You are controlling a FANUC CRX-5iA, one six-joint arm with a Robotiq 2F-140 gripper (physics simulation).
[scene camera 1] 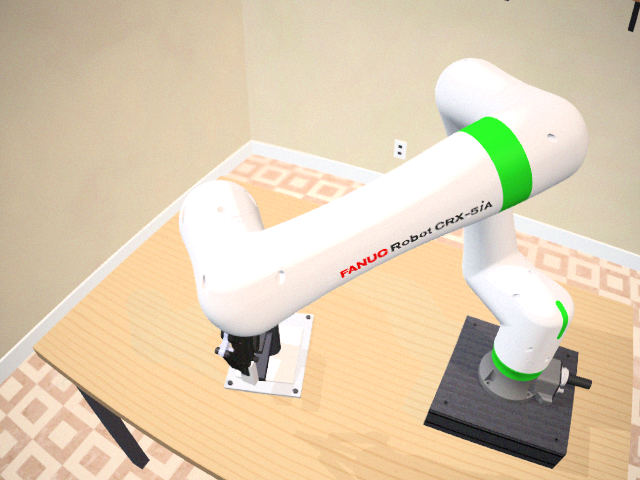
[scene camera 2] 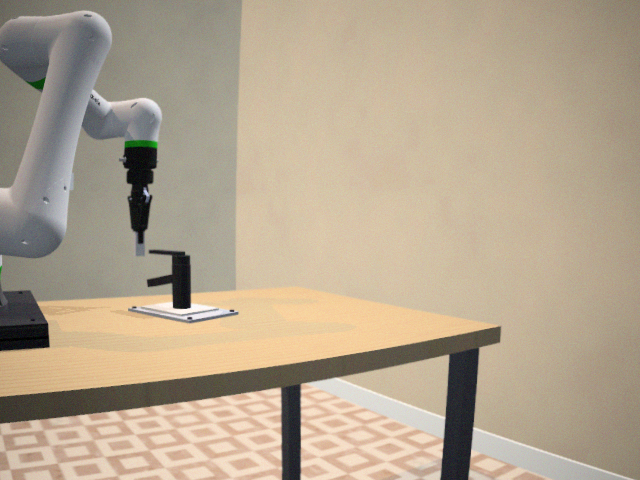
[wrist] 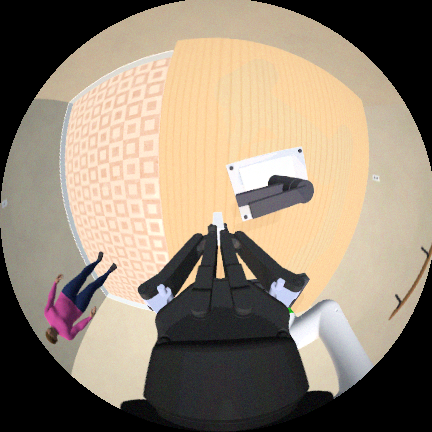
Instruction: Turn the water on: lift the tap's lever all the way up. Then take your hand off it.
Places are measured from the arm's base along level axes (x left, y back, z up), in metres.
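Where they show: gripper, fingertip midpoint: (scene camera 1: 250, 380) (scene camera 2: 139, 255) (wrist: 217, 218); arm's base at its link origin: (scene camera 1: 509, 376).
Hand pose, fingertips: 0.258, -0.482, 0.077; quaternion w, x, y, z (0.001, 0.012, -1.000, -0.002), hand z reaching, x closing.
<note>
Each offset is from my fingertips to the centre of the thing, as dx, dy, dz. "*": to the spot under its first point. Level surfaces: height alone.
The black tap {* -0.154, -0.032, -0.077} (scene camera 1: 275, 342) (scene camera 2: 180, 281) stands upright on a white plate (scene camera 1: 273, 389) (scene camera 2: 224, 312) (wrist: 233, 177). Its flat lever {-0.110, -0.036, +0.015} (scene camera 2: 166, 252) (wrist: 277, 201) sits on top, close to level, with the free end very slightly higher in scene view 2. The spout {-0.098, -0.033, -0.058} (scene camera 2: 159, 280) (wrist: 257, 195) points the same way below it. My gripper (scene camera 1: 250, 373) (scene camera 2: 140, 248) (wrist: 217, 218) is shut and empty, pointing down. In scene view 2 its pale tip is left of the lever's free end, at about its height, with a small gap. In scene view 1 the arm and gripper hide much of the tap.
The plate lies on the wooden table {dz -0.136} (scene camera 1: 361, 335) (scene camera 2: 361, 330) (wrist: 200, 125). The arm's dark base block (scene camera 1: 449, 382) (scene camera 2: 23, 315) stands on the same table, to the right of the tap in scene view 1. A person in pink (wrist: 65, 312) shows in the wrist view.
</note>
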